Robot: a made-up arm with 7 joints. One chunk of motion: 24 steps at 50 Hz.
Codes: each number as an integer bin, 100 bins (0 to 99) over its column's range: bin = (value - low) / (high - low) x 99, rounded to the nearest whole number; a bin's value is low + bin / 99 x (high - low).
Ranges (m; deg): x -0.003..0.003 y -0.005..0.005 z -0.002..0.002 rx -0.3..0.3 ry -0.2..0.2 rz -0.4..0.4
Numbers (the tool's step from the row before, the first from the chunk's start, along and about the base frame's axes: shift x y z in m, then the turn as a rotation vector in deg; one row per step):
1: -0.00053 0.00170 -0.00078 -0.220 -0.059 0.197
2: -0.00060 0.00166 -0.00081 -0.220 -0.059 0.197
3: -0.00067 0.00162 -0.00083 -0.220 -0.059 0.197
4: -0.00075 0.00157 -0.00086 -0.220 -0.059 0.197
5: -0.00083 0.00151 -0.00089 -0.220 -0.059 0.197
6: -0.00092 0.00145 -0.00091 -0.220 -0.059 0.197
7: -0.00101 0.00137 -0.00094 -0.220 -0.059 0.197
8: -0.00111 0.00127 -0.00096 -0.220 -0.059 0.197
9: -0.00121 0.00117 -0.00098 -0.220 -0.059 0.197
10: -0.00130 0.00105 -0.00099 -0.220 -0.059 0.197
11: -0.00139 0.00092 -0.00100 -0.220 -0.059 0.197
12: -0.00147 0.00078 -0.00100 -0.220 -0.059 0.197
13: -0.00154 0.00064 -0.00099 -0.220 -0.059 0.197
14: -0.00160 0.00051 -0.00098 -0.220 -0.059 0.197
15: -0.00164 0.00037 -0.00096 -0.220 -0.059 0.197
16: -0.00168 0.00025 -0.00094 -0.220 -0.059 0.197
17: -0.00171 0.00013 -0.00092 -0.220 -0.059 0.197
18: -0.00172 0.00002 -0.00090 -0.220 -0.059 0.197
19: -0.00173 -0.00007 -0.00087 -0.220 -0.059 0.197
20: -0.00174 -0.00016 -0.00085 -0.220 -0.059 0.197
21: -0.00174 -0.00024 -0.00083 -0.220 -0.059 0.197
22: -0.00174 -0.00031 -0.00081 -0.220 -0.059 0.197
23: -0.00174 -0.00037 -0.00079 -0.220 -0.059 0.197
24: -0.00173 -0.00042 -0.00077 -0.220 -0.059 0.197
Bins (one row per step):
1: 41 66 30 13 35 74
2: 40 66 29 13 35 74
3: 38 66 29 13 35 74
4: 37 65 28 13 35 74
5: 36 64 27 13 35 74
6: 34 64 27 13 35 74
7: 33 63 26 13 35 74
8: 31 62 26 13 35 74
9: 30 61 25 13 35 74
10: 28 60 25 13 35 74
11: 27 59 25 13 35 74
12: 25 57 25 13 35 74
13: 24 56 25 13 35 74
14: 23 55 25 13 35 74
15: 22 53 26 13 35 74
16: 22 52 26 13 35 74
17: 21 51 27 13 35 74
18: 21 50 27 13 35 74
19: 21 49 28 13 35 74
20: 21 48 28 13 35 74
21: 21 47 29 13 35 74
22: 21 46 29 13 35 74
23: 21 46 30 13 35 74
24: 21 45 30 13 35 74

